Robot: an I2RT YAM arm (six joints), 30 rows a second.
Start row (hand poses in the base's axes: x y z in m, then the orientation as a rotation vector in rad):
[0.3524 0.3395 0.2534 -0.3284 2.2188 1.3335]
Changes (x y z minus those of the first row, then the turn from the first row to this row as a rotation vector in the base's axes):
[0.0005 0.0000 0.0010 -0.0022 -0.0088 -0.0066]
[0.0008 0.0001 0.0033 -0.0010 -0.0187 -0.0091]
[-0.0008 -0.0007 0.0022 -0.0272 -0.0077 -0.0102]
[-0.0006 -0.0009 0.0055 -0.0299 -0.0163 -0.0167]
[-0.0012 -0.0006 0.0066 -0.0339 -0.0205 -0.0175]
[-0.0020 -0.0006 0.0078 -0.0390 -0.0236 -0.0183]
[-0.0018 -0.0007 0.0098 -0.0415 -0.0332 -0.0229]
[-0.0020 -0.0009 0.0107 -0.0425 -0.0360 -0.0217]
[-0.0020 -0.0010 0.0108 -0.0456 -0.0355 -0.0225]
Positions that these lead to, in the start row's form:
[0.3529 0.3395 0.2544 -0.3269 2.2124 1.3238]
[0.3532 0.3396 0.2567 -0.3295 2.2031 1.3194]
[0.3516 0.3388 0.2556 -0.3312 2.2311 1.2956]
[0.3518 0.3386 0.2589 -0.3298 2.2251 1.2856]
[0.3512 0.3389 0.2600 -0.3328 2.2244 1.2791]
[0.3504 0.3389 0.2612 -0.3356 2.2254 1.2718]
[0.3506 0.3388 0.2632 -0.3369 2.2186 1.2626]
[0.3504 0.3386 0.2641 -0.3403 2.2172 1.2609]
[0.3504 0.3385 0.2642 -0.3402 2.2197 1.2574]

